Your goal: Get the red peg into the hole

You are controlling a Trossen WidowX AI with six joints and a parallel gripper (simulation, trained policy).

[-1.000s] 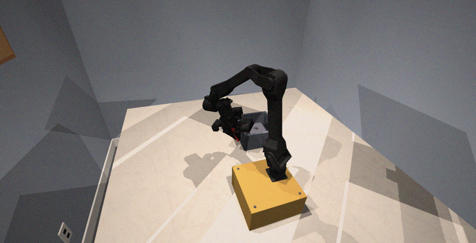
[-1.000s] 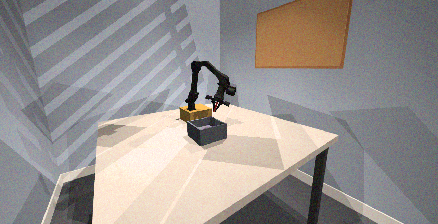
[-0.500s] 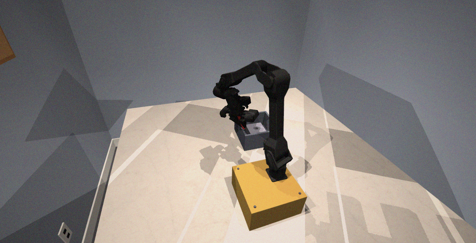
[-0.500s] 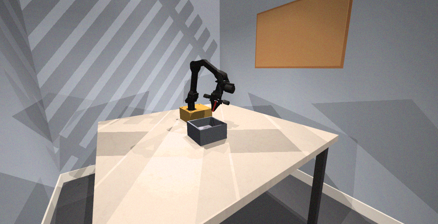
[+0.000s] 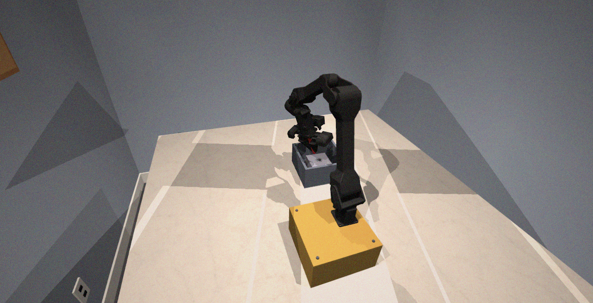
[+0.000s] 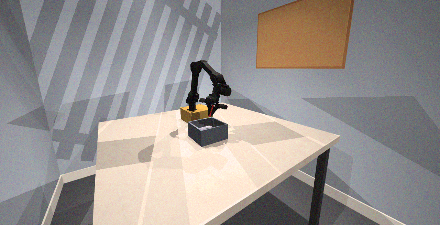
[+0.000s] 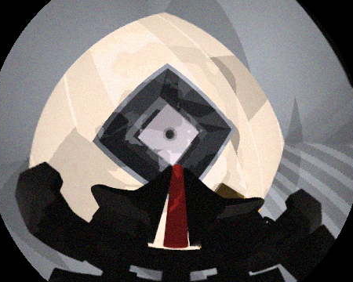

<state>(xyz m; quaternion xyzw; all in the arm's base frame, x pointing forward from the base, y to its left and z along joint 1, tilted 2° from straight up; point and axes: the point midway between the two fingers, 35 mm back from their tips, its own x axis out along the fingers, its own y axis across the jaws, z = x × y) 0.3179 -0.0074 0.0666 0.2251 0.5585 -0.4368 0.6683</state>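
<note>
Right now my gripper tip is 30 mm short of the pale plate, 40 mm to the left of it and 80 mm above it. From my gripper tip the other things lie so: dark grey box 30 mm ahead, 40 mm to the right, 100 mm below; then red peg 10 mm to the left, 30 mm above.
</note>
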